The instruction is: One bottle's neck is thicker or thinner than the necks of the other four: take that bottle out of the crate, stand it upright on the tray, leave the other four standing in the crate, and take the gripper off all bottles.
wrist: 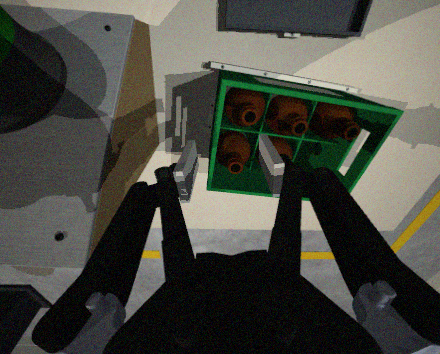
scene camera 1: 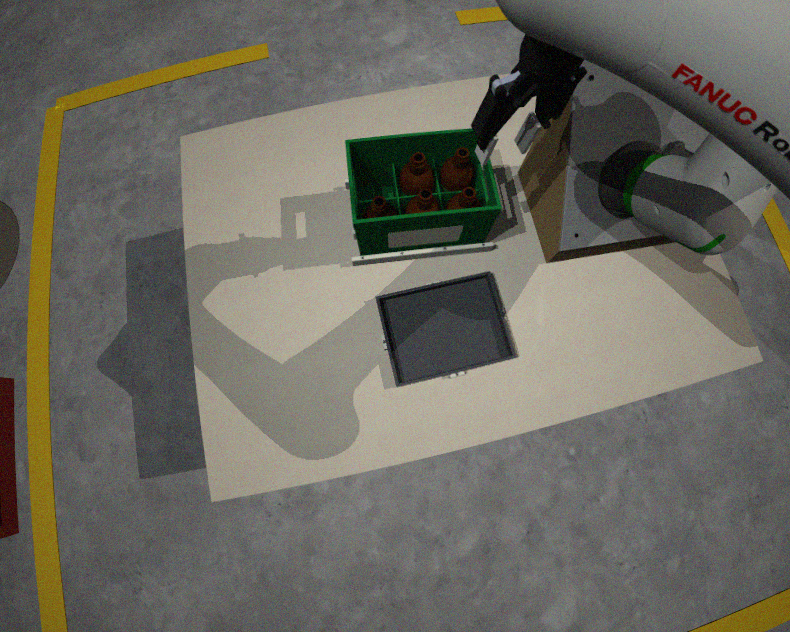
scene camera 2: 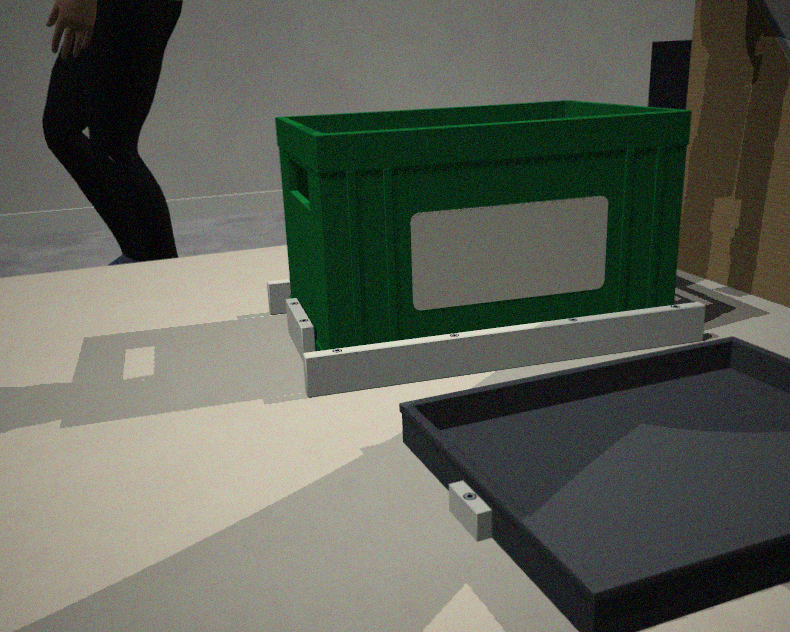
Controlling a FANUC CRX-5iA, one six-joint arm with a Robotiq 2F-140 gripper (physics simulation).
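Pixels of known places: gripper, fingertip midpoint: (wrist: 227, 150) (scene camera 1: 500, 152); arm's base, link origin: (wrist: 8, 82) (scene camera 1: 631, 179).
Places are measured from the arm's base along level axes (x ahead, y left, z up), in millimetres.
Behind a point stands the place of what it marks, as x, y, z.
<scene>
The green crate (scene camera 1: 428, 212) {416, -25, 1} (scene camera 2: 355, 263) {532, -36, -86} (wrist: 213, 150) {269, -102, 1} stands upright with five brown bottles. In scene camera 1, two bottles (scene camera 1: 416, 174) {403, -138, -44} (scene camera 1: 458, 171) {317, -126, -49} stand in the back row and three bottles (scene camera 1: 377, 208) {501, -66, -15} (scene camera 1: 423, 202) {414, -59, -20} (scene camera 1: 464, 199) {336, -45, -19} in the front row; the back left compartment is empty. I cannot tell which neck differs. The dark tray (scene camera 1: 428, 342) {462, 178, -169} (scene camera 2: 691, 514) {456, 202, -170} (wrist: 295, 15) {422, 88, -169} is empty. My gripper (scene camera 1: 507, 141) {286, -60, 87} (wrist: 227, 150) {286, -60, 87} is open, half spread, above the crate's right end, holding nothing. One finger hides part of a bottle (wrist: 282, 147) {402, -125, -58} in the wrist view.
A light rail (scene camera 1: 421, 254) {424, -9, -151} (scene camera 2: 500, 352) {432, -11, -161} (wrist: 285, 76) {413, -11, -145} runs along the crate's side facing the tray. The robot's pedestal (scene camera 1: 592, 217) {82, 40, -50} (wrist: 120, 100) {141, -26, -2} stands right of the crate in scene camera 1. A person's legs (scene camera 2: 112, 131) show behind the table in scene camera 2.
</scene>
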